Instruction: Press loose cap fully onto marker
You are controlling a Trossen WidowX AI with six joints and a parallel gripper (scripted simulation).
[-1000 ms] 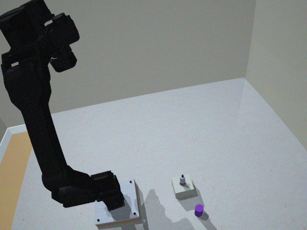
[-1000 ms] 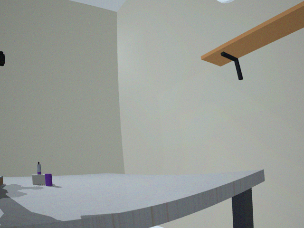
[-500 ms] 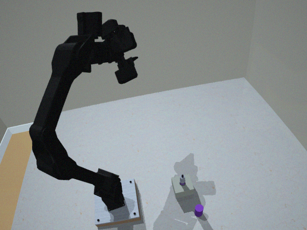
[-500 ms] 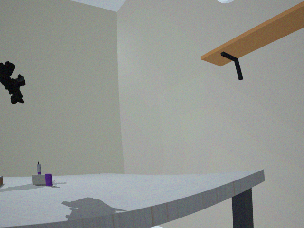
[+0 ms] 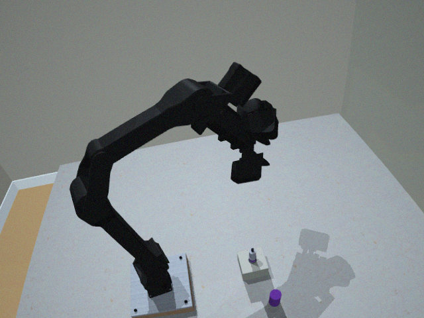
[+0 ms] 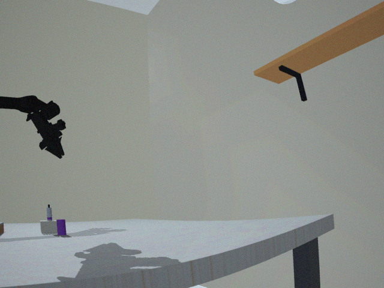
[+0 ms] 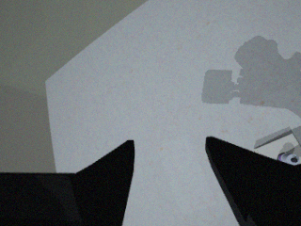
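The purple cap is 270 mm below my gripper tip, 220 mm to the right of it and 80 mm behind it. Also, from my gripper tip: pale holder block 270 mm below, 100 mm to the right, 90 mm behind.
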